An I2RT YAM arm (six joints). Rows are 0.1 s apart.
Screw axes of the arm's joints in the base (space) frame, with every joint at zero. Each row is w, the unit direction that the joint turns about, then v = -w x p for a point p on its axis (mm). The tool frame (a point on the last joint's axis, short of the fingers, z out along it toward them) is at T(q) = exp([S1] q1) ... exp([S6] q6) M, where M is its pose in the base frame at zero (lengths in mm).
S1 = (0, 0, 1, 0, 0, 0)
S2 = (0, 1, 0, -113.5, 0, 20)
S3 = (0, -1, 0, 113.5, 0, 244)
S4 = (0, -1, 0, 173.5, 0, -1)
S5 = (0, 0, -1, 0, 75, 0)
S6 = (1, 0, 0, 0, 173.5, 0)
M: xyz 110.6 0 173.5 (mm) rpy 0 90 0 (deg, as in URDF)
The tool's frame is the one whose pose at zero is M.
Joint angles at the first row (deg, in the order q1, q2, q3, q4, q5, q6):
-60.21, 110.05, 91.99, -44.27, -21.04, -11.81
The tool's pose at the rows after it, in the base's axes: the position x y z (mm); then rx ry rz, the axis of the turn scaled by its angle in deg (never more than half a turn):
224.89 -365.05 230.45 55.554 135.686 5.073
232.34 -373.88 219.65 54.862 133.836 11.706
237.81 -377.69 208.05 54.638 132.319 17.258
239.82 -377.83 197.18 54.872 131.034 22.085
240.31 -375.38 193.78 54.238 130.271 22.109
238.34 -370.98 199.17 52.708 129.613 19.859
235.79 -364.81 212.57 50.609 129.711 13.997
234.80 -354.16 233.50 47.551 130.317 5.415
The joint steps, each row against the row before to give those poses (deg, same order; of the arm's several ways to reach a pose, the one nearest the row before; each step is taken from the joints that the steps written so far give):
0.00, 5.05, 3.54, -0.89, -1.75, 1.31
-0.09, 3.54, 2.71, -0.50, -5.01, 0.78
0.09, 2.38, 0.94, 0.13, -3.93, 0.90
0.00, 1.31, -0.47, 0.37, -3.23, 0.81
0.18, -0.58, -1.88, 2.24, -0.56, 0.36
0.09, -2.07, -2.28, 2.37, 0.42, -0.24
0.30, -3.29, -2.27, 2.42, 2.76, -0.92
0.96, -4.43, -2.16, 2.11, 4.69, -1.67

